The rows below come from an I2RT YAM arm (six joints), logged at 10 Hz.
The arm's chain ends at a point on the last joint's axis. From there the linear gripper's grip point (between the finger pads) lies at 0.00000 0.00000 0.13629 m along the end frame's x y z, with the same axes.
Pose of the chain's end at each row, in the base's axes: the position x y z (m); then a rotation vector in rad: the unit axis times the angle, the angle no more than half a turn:
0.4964 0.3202 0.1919 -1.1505 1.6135 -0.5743
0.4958 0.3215 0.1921 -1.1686 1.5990 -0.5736
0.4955 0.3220 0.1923 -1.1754 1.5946 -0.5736
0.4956 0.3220 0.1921 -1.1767 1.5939 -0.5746
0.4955 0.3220 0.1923 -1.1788 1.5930 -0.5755
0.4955 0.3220 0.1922 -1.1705 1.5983 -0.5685
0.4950 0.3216 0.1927 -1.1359 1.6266 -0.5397
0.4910 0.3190 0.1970 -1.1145 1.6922 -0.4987
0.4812 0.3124 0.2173 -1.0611 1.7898 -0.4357
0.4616 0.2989 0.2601 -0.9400 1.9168 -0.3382
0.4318 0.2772 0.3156 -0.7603 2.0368 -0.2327
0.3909 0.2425 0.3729 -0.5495 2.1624 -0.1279
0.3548 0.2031 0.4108 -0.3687 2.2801 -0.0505
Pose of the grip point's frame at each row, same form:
0.6215 0.3435 0.1430 -1.1505 1.6135 -0.5743
0.6206 0.3463 0.1433 -1.1686 1.5990 -0.5736
0.6202 0.3473 0.1435 -1.1754 1.5946 -0.5736
0.6203 0.3473 0.1433 -1.1767 1.5939 -0.5746
0.6202 0.3474 0.1434 -1.1788 1.5930 -0.5755
0.6201 0.3474 0.1433 -1.1705 1.5983 -0.5685
0.6194 0.3467 0.1429 -1.1359 1.6266 -0.5397
0.6131 0.3429 0.1414 -1.1145 1.6922 -0.4987
0.6000 0.3343 0.1542 -1.0611 1.7898 -0.4357
0.5764 0.3187 0.1894 -0.9400 1.9168 -0.3382
0.5434 0.2946 0.2393 -0.7603 2.0368 -0.2327
0.4979 0.2567 0.2896 -0.5495 2.1624 -0.1279
0.4550 0.2142 0.3191 -0.3687 2.2801 -0.0505

